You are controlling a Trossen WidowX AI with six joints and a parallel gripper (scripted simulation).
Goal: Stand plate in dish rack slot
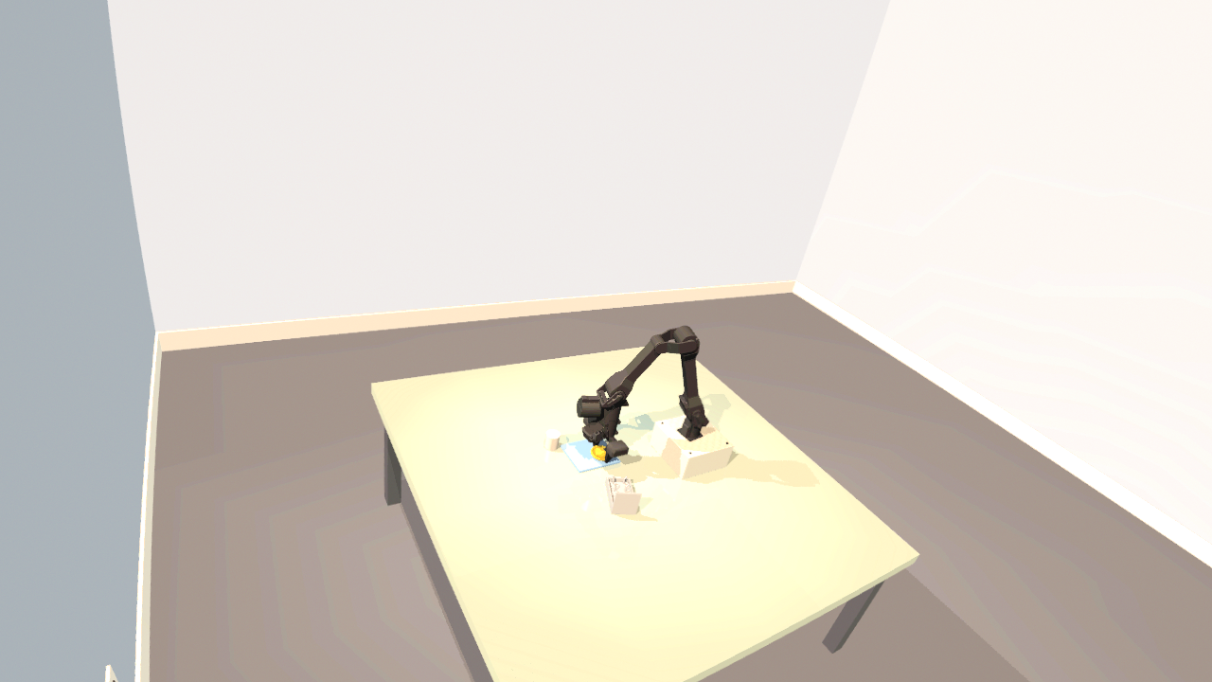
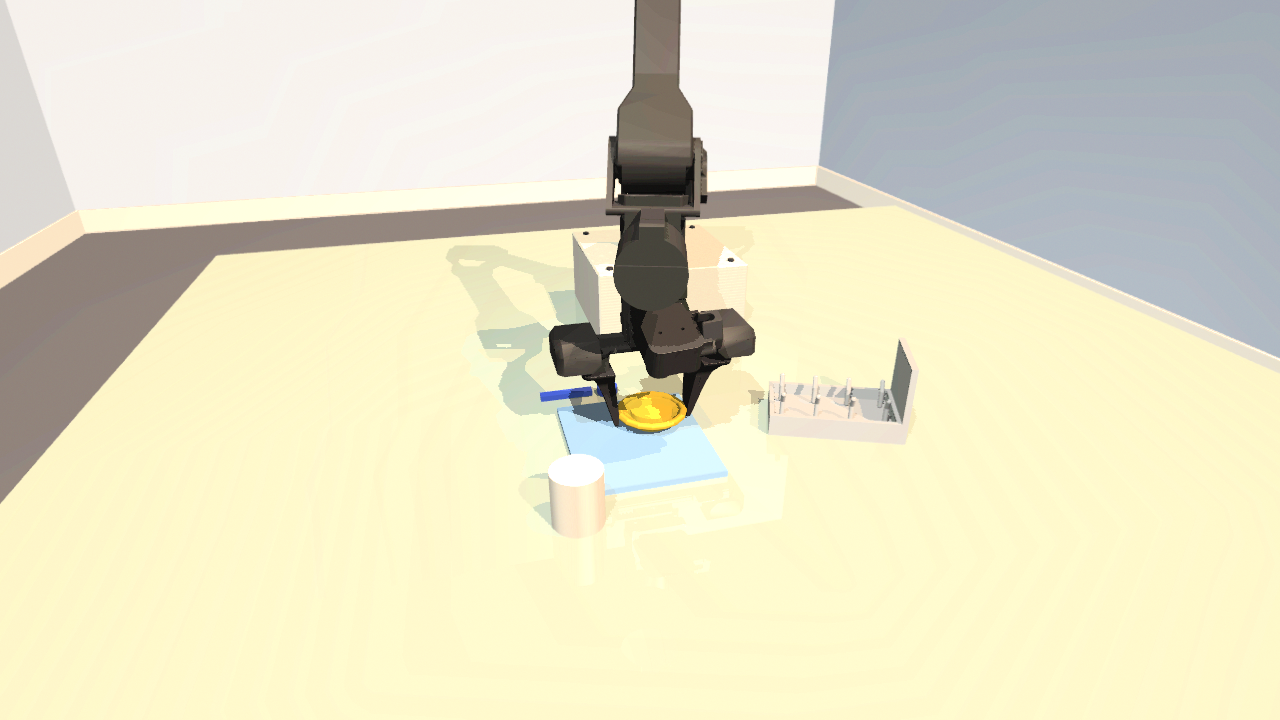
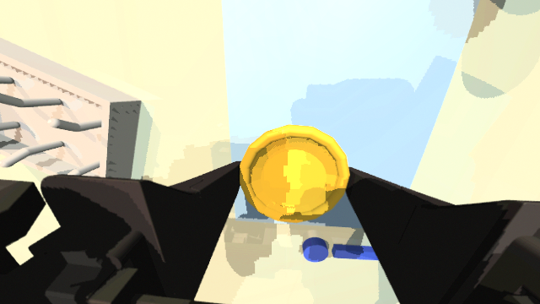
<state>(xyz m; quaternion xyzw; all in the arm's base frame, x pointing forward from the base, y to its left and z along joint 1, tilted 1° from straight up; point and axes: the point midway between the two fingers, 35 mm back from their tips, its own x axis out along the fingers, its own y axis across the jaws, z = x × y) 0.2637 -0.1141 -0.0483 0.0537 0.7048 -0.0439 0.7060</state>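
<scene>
My gripper tip is now 20 mm to the left of the light blue mat, 20 mm short of it and 10 mm above it. From my gripper tip the other things lie so: blue spoon: 90 mm behind, 40 mm to the right, 10 mm below; cream cylindrical cup: 110 mm to the right, 110 mm ahead, 20 mm above; yellow plate: 10 mm above.
</scene>
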